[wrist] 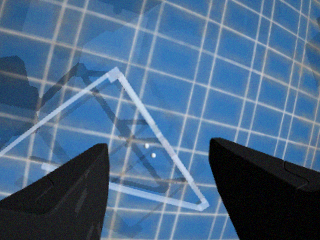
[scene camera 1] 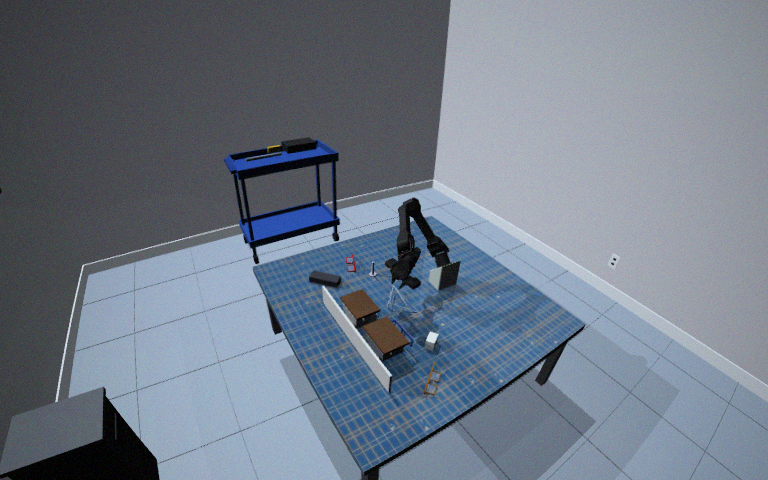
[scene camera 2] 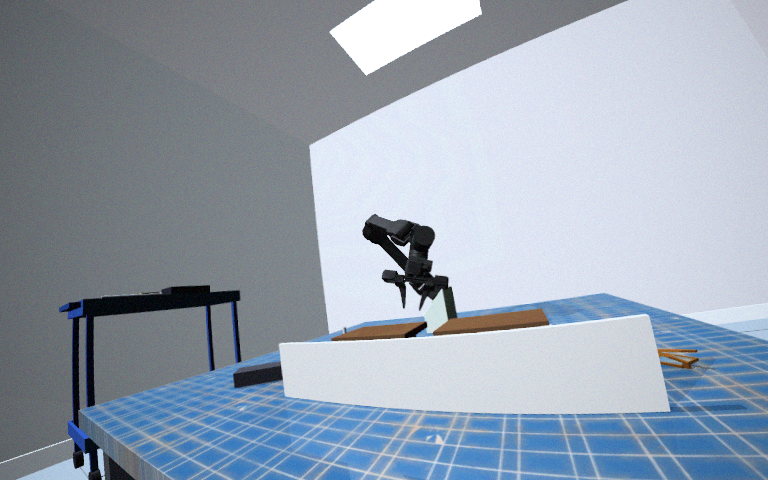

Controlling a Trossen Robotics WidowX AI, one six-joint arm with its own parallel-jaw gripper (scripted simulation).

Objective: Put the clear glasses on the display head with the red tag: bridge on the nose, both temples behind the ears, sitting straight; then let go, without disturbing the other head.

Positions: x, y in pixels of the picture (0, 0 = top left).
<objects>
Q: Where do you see a long white panel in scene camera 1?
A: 379, 370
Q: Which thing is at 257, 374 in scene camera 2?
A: A black case.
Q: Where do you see a long white panel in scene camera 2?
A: At 609, 366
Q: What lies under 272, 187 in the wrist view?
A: My gripper.
</objects>
